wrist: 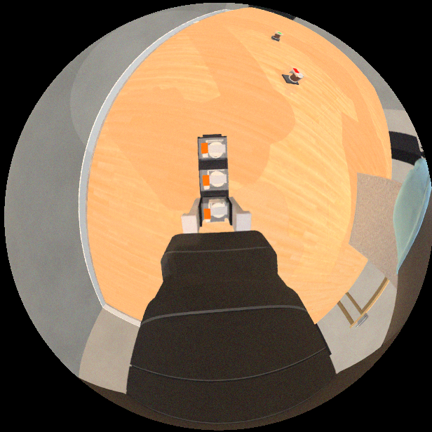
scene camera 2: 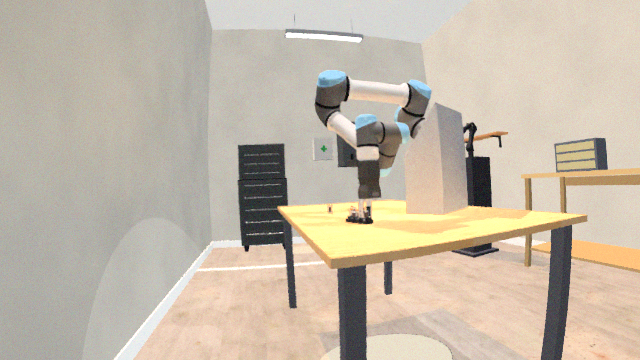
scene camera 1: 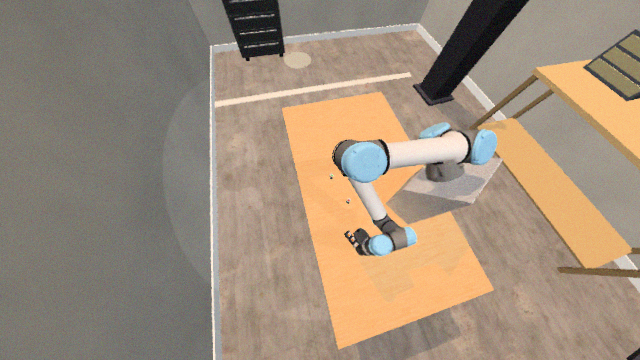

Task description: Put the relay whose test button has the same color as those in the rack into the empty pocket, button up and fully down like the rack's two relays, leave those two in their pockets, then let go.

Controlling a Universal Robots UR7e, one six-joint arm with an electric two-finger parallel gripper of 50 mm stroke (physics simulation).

Labels:
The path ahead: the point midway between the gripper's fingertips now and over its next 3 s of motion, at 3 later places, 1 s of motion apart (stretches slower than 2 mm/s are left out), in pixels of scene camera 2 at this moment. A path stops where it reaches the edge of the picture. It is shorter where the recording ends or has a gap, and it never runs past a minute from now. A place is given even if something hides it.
My gripper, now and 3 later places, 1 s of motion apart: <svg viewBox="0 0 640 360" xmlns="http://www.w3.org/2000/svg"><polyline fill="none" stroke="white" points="365,216 365,211 364,209 359,206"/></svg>

